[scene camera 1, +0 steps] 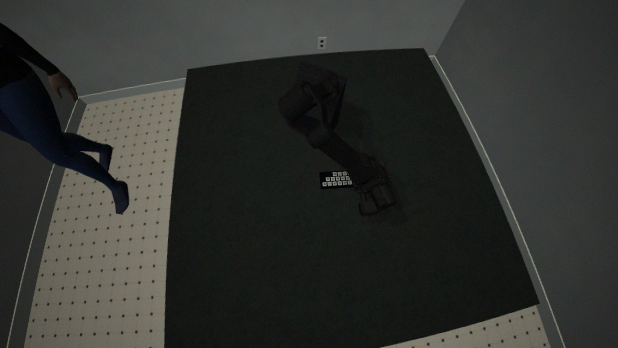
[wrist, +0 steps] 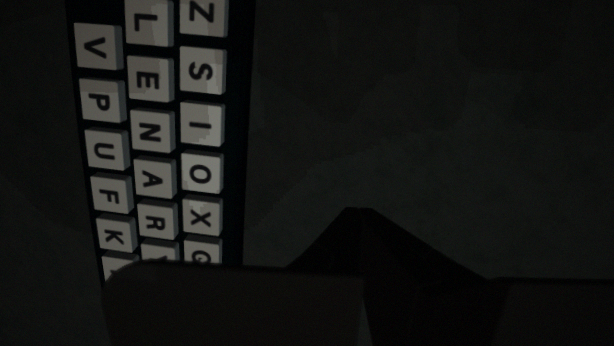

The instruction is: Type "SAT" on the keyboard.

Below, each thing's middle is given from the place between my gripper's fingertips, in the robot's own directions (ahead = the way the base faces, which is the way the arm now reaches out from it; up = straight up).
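Keyboard (wrist: 171,86): 8 cm behind my hand, 3 cm below it.
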